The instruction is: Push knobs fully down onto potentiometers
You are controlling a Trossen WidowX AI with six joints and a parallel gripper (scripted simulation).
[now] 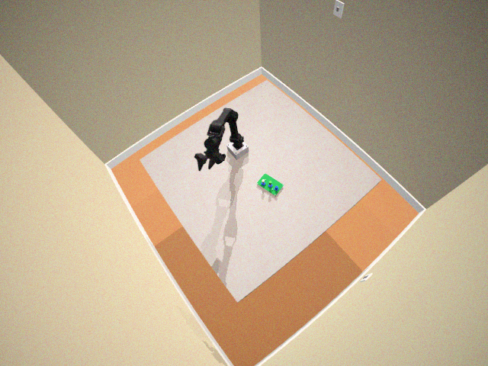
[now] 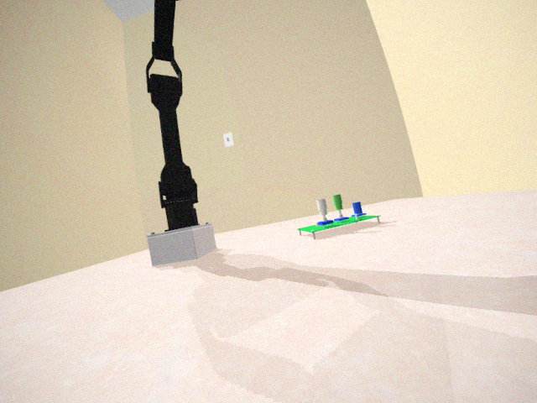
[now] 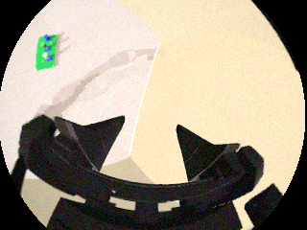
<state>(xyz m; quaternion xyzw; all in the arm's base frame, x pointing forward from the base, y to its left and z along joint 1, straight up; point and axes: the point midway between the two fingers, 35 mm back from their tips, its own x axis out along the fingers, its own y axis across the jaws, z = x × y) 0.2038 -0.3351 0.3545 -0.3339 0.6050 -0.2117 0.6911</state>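
Now: gripper tip 340 mm above the white knob, 310 mm to the right of it and 130 mm short of it. From my gripper tip the other things lie so: green knob 350 mm below, 340 mm to the left, 170 mm ahead.
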